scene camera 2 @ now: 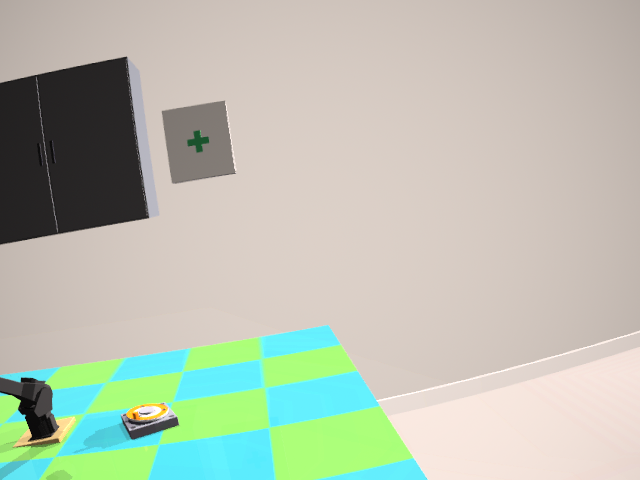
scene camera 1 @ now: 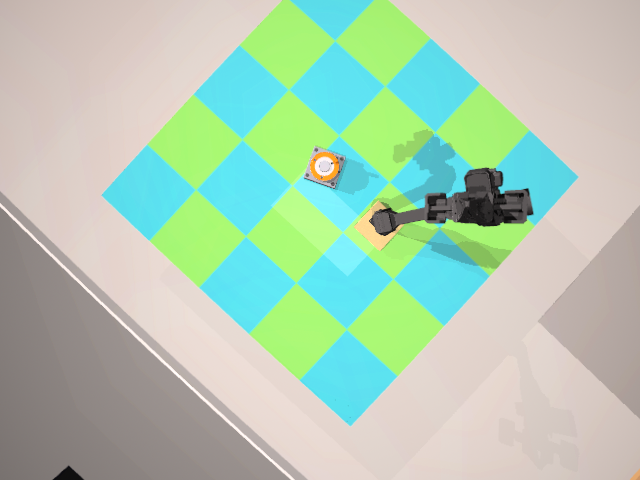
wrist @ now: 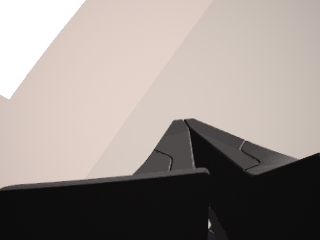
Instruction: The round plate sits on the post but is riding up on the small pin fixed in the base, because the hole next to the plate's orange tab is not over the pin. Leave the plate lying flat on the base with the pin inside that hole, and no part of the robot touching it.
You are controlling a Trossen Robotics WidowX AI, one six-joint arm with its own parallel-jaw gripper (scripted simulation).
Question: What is the gripper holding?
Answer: Nothing.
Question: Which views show the gripper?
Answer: Scene camera 1 and the wrist view only.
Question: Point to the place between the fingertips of the gripper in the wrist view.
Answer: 183, 129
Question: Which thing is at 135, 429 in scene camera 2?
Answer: A base.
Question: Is the gripper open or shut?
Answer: Shut.
